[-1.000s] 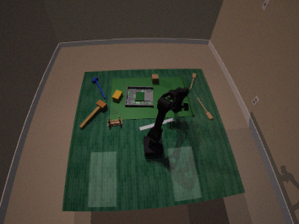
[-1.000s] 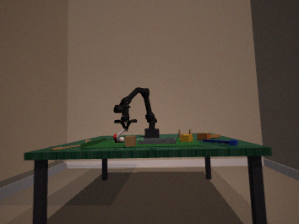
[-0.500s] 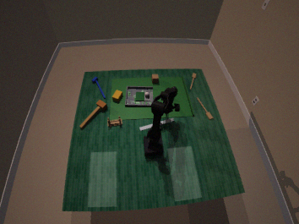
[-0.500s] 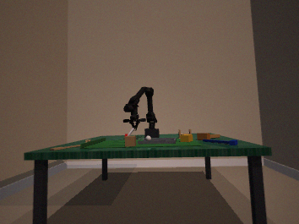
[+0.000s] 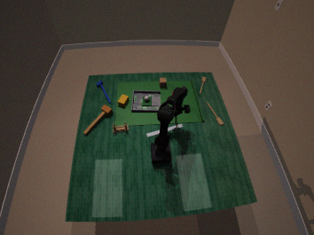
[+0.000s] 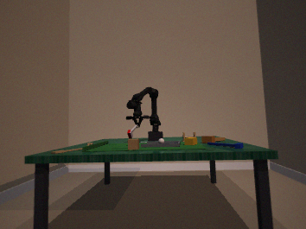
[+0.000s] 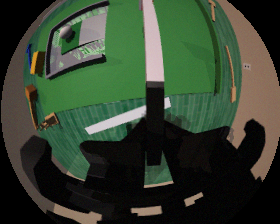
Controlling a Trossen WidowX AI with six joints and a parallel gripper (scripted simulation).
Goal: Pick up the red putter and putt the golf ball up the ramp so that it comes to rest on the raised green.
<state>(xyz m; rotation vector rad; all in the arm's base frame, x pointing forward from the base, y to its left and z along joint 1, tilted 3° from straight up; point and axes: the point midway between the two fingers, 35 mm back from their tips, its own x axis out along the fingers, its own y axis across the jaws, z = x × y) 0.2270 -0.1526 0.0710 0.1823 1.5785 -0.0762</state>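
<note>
Right now my gripper tip is 12 cm short of the red putter, 2 cm to the left of it and 1 cm above it. Also, from my gripper tip: white golf ball 27 cm ahead, 17 cm to the left, 9 cm below; brown cube 44 cm ahead, 9 cm below; wooden rack 42 cm to the left, 9 cm below, 1 cm ahead.
</note>
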